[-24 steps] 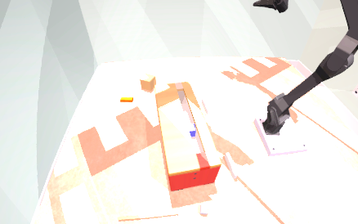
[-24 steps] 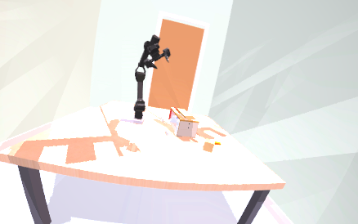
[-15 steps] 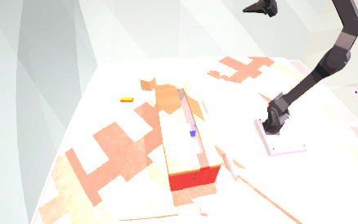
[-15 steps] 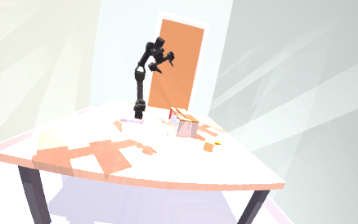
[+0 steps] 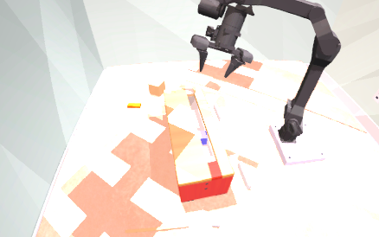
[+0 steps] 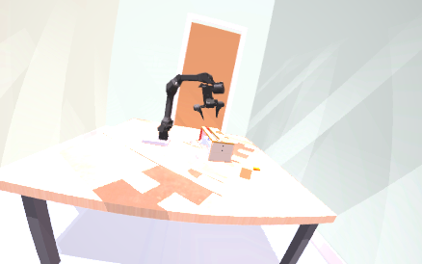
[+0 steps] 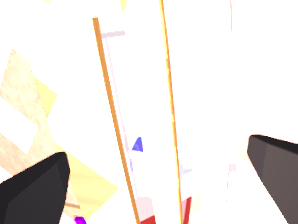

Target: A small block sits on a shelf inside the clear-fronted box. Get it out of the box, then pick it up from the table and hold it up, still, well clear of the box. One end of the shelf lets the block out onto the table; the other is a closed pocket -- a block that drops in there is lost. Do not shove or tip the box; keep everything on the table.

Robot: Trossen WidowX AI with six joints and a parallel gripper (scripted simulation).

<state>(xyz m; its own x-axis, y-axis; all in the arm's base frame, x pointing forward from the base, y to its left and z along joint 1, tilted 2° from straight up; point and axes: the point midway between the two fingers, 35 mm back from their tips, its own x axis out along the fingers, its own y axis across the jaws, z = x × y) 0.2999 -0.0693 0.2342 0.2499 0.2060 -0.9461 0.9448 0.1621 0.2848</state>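
My gripper tip is now 20 mm short of the long box, 100 mm to the right of it and 180 mm above it. The rest, counted from my gripper tip: orange piece: 330 mm ahead, 100 mm to the right, 230 mm below; then blue block: 30 mm ahead, 130 mm to the left, 150 mm below; then tan cube: 250 mm ahead, 220 mm to the right, 210 mm below.
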